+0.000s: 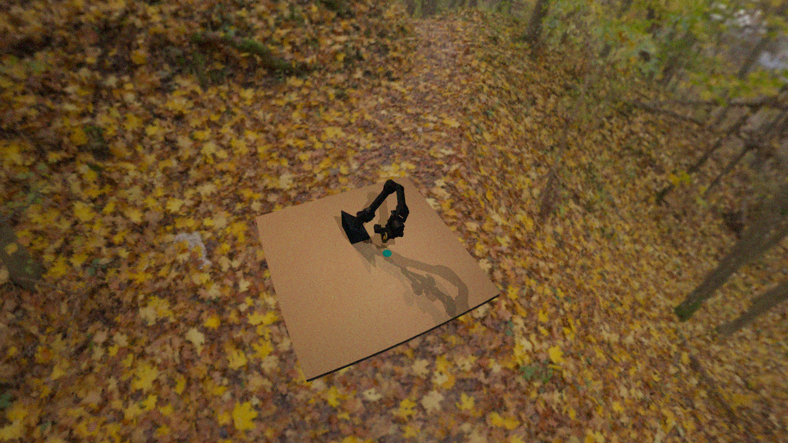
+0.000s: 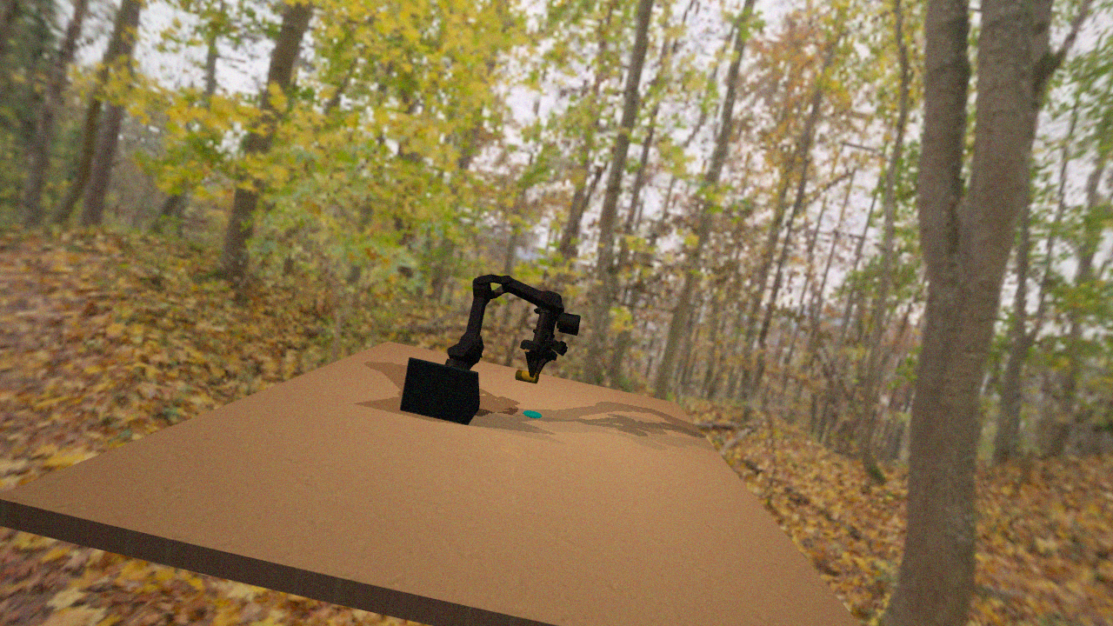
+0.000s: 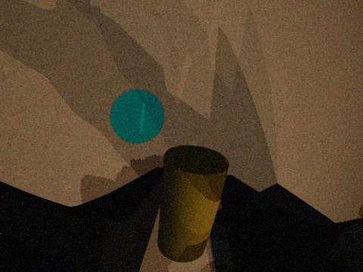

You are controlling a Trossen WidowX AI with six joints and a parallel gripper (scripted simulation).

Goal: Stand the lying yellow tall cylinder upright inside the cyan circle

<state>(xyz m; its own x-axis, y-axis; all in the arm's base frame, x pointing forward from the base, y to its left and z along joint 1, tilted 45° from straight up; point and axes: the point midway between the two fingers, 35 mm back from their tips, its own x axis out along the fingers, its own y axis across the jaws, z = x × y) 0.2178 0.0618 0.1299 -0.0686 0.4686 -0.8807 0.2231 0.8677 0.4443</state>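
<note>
Right now my gripper tip is 120 mm above the cyan circle, 20 mm to the right of it and 20 mm short of it. Round my gripper tip: yellow tall cylinder 20 mm behind.
</note>
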